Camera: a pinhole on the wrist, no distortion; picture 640 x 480 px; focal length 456.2 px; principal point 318.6 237.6 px. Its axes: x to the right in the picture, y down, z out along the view. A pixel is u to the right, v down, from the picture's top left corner.
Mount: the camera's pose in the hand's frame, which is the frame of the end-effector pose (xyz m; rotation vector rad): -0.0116 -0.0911 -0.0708 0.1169 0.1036 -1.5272
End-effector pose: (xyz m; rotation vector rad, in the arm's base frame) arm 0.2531 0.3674 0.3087 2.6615 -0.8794 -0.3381
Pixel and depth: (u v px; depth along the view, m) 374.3 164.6 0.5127
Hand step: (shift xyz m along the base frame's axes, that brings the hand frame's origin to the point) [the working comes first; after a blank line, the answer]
In the camera's frame: 0.0626 -0.0820 0.5127

-0.0868 0.1362 -0.4662
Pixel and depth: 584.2 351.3 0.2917
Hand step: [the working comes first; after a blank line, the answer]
In the camera's frame: 0.1698 0.0727 0.2917

0.1491 0.1423 -0.2972
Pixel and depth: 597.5 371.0 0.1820
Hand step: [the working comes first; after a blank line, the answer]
In the camera's frame: 0.1113 0.0532 0.1820

0.1256 0.1224 -0.1751
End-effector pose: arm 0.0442 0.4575 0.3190 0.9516 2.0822 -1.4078
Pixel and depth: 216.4 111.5 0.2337
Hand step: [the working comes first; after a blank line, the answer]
In the camera's frame: -0.0524 -0.0646 0.2337

-0.0056 -0.1960 0.0380
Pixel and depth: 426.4 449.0 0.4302
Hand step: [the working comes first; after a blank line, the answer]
In the camera's frame: 0.1017 0.1994 0.4302

-0.3127 -0.3214 -0.1103
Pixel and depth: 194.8 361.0 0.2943
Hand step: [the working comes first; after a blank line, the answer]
In the camera's frame: -0.0799 0.0796 0.2943

-0.0823 -0.2092 -0.1005
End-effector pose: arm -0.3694 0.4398 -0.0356 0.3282 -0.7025 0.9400
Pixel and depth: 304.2 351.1 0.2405
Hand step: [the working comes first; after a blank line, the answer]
In the camera's frame: -0.0076 0.0598 0.2405

0.0448 -0.1278 0.1601
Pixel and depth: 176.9 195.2 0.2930
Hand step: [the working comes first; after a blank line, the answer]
In the camera's frame: -0.0910 -0.0272 0.2930

-0.0754 -0.1780 0.1420
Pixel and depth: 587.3 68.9 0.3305
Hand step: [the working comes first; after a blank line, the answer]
In the camera's frame: 0.1947 -0.1222 0.3305

0.1344 -0.3918 0.0938
